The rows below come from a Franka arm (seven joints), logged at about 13 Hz.
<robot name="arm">
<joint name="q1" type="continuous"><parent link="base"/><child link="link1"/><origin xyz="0 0 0.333"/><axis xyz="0 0 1"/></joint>
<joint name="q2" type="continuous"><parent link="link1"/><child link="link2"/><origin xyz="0 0 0" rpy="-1.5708 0 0"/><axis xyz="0 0 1"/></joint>
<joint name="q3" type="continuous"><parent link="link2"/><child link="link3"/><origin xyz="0 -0.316 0" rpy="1.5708 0 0"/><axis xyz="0 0 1"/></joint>
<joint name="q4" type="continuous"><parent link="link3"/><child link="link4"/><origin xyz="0.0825 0 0" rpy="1.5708 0 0"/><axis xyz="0 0 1"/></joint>
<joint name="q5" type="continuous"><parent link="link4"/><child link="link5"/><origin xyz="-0.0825 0.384 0" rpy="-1.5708 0 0"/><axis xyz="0 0 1"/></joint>
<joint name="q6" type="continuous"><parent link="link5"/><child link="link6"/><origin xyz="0 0 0" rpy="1.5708 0 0"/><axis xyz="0 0 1"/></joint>
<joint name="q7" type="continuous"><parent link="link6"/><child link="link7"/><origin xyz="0.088 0 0" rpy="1.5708 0 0"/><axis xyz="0 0 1"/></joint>
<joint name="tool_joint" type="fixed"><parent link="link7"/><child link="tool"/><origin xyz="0 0 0.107"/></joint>
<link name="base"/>
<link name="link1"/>
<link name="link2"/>
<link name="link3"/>
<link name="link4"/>
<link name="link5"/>
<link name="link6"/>
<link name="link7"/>
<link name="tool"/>
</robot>
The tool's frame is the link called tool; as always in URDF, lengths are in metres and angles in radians. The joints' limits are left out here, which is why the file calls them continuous.
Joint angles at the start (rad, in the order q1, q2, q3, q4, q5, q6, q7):
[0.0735, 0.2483, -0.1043, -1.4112, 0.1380, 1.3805, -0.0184]
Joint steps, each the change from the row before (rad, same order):
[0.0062, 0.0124, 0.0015, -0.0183, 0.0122, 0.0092, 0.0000]
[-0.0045, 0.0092, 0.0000, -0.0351, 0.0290, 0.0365, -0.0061]
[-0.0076, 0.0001, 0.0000, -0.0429, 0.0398, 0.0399, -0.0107]
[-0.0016, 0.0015, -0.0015, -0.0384, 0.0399, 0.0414, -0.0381]
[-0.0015, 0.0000, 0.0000, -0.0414, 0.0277, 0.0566, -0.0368]
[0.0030, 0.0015, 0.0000, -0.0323, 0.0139, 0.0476, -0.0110]
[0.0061, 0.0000, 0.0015, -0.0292, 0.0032, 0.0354, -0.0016]
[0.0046, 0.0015, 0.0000, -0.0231, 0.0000, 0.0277, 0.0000]
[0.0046, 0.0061, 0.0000, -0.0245, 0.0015, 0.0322, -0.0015]
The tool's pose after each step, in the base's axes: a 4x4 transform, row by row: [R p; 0 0 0 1], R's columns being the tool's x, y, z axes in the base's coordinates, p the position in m. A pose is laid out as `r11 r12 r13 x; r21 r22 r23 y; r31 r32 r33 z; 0 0 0 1`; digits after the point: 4 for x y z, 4 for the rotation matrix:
0.9565 -0.0195 -0.2910 0.6049; 0.0187 -0.9916 0.1279 0.0114; -0.2910 -0.1278 -0.9481 0.5266; 0 0 0 1
0.9548 -0.0290 -0.2959 0.6080; 0.0189 -0.9873 0.1578 0.0114; -0.2967 -0.1562 -0.9421 0.5078; 0 0 0 1
0.9549 -0.0416 -0.2941 0.6085; 0.0189 -0.9796 0.1999 0.0103; -0.2964 -0.1965 -0.9346 0.4914; 0 0 0 1
0.9575 -0.0256 -0.2875 0.6094; 0.0460 -0.9697 0.2398 0.0118; -0.2849 -0.2428 -0.9273 0.4765; 0 0 0 1
0.9633 -0.0089 -0.2681 0.6109; 0.0654 -0.9615 0.2668 0.0120; -0.2602 -0.2745 -0.9257 0.4615; 0 0 0 1
0.9675 -0.0081 -0.2527 0.6120; 0.0647 -0.9583 0.2783 0.0137; -0.2444 -0.2856 -0.9266 0.4490; 0 0 0 1
0.9689 -0.0083 -0.2473 0.6113; 0.0630 -0.9582 0.2790 0.0173; -0.2393 -0.2859 -0.9279 0.4379; 0 0 0 1
0.9696 -0.0107 -0.2446 0.6107; 0.0593 -0.9591 0.2768 0.0191; -0.2376 -0.2829 -0.9293 0.4281; 0 0 0 1
0.9699 -0.0137 -0.2430 0.6104; 0.0554 -0.9598 0.2753 0.0208; -0.2370 -0.2805 -0.9301 0.4153; 0 0 0 1

